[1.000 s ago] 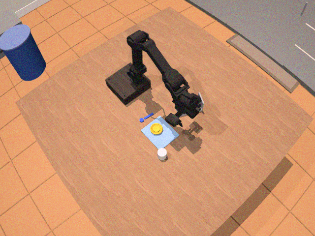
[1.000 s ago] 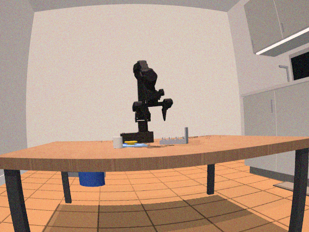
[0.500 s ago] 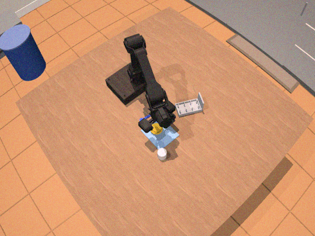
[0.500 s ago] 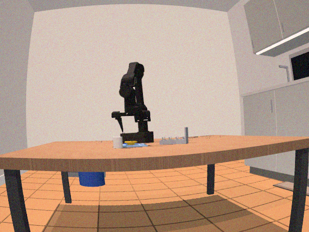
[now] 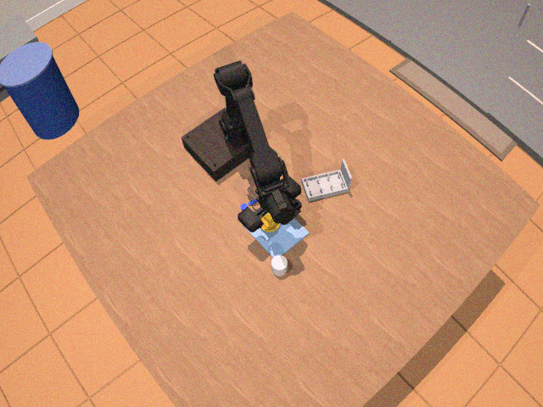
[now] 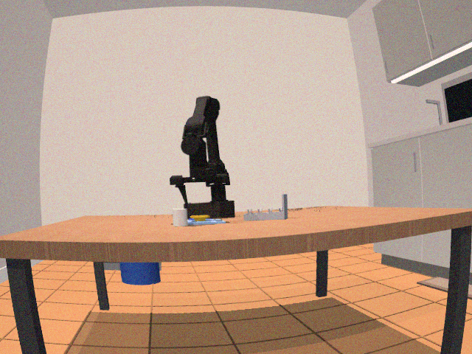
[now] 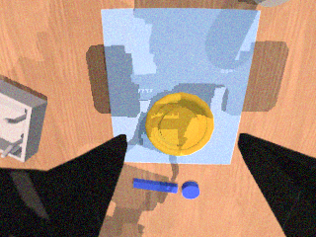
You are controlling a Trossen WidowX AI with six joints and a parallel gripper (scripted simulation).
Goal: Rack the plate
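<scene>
The yellow plate lies 40 mm below my gripper tip. The rest, counted from my gripper tip: blue spoon: 100 mm behind, 50 mm below; then light blue mat: 50 mm below, 20 mm ahead; then white cup: 120 mm ahead, 70 mm to the right, 30 mm below.
</scene>
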